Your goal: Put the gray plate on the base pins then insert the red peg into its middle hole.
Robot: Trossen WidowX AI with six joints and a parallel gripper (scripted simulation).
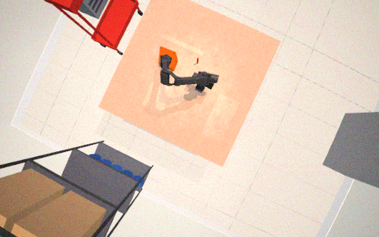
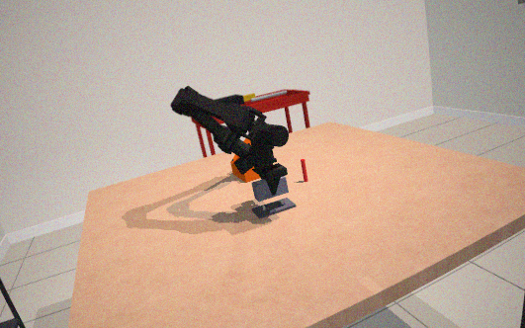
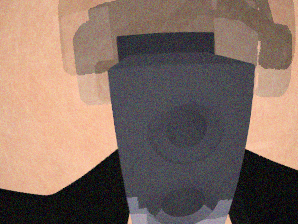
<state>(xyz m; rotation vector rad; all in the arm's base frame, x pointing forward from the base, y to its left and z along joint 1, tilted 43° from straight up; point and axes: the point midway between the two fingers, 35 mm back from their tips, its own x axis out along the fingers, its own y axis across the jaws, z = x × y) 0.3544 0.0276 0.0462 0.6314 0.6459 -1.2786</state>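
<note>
The base lies 50 mm below my gripper tip. From my gripper tip the other things lie so: gray plate (30 mm above); then red peg (160 mm to the left, 150 mm behind, 20 mm below).
</note>
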